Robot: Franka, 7 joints.
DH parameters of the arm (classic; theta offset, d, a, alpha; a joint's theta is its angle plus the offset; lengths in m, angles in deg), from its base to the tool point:
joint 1: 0 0.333 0 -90
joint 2: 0 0 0 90
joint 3: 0 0.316 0.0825 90
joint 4: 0 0 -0.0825 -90
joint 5: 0 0.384 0 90
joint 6: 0 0 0.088 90
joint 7: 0 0.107 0 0
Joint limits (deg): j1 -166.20..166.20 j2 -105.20..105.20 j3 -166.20..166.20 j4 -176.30..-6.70 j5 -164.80..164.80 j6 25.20..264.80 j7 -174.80..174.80
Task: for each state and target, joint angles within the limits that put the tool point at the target. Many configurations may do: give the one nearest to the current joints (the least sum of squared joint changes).
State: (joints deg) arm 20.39 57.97 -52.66 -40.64 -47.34 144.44 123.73
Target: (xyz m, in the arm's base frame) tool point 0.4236 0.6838 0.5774
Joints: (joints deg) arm 58.09 69.96 -50.53 -6.70 -48.15 161.42 123.73
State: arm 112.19 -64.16 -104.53 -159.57 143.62 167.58 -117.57
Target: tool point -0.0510 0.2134 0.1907
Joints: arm 145.82 -76.61 -114.42 -174.37 141.62 161.51 -117.57
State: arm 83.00 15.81 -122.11 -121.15 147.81 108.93 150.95
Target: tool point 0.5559 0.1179 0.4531
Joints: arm 99.48 20.60 -96.12 -127.69 144.97 109.12 150.95
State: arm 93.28 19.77 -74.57 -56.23 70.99 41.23 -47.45
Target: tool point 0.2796 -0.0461 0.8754
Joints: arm 74.14 -24.59 -64.62 -63.63 61.08 25.20 -47.45
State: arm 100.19 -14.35 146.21 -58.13 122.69 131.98 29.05
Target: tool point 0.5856 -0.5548 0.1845
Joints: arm 142.87 -65.18 166.20 -59.43 122.49 127.62 29.05
